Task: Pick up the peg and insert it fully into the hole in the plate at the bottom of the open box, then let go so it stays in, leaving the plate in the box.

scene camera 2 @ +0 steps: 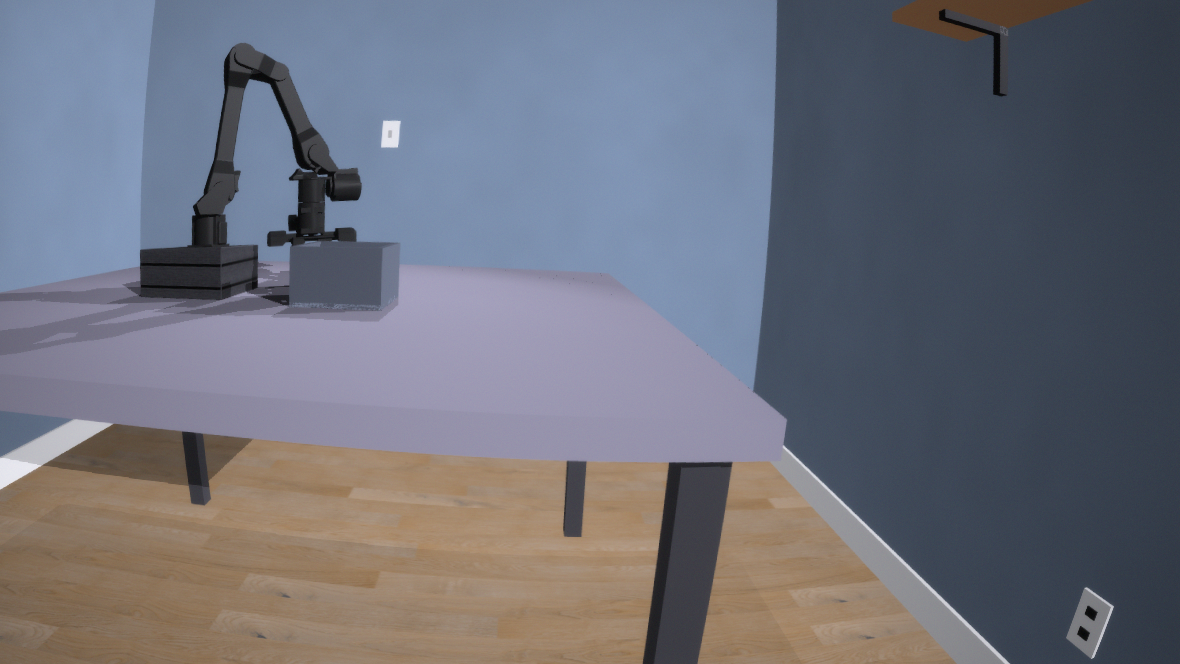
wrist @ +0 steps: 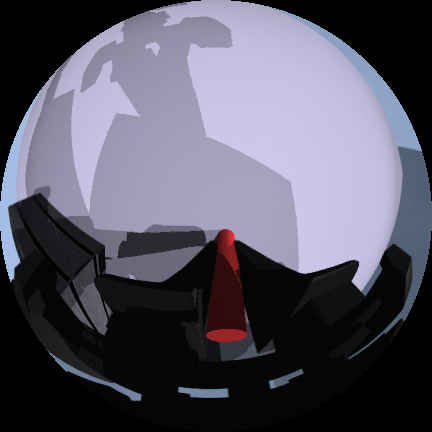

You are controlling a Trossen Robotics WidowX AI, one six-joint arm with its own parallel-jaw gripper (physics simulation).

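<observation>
The red peg stands upright between the fingers in the wrist view, its flat top end nearer the camera. My gripper is shut on the peg, one dark finger on each side. In the scene view the fingers and peg are hidden behind the grey open box, which stands on the table. The gripper's body is low, just above the height of the box rim. A small part of the box shows low between the fingers in the wrist view. The plate and its hole do not show in either view.
The arm's dark block-like base stands left of the box on the pale lilac table. Shadows of the arm and box fall on the table. A wall shelf is at the upper right.
</observation>
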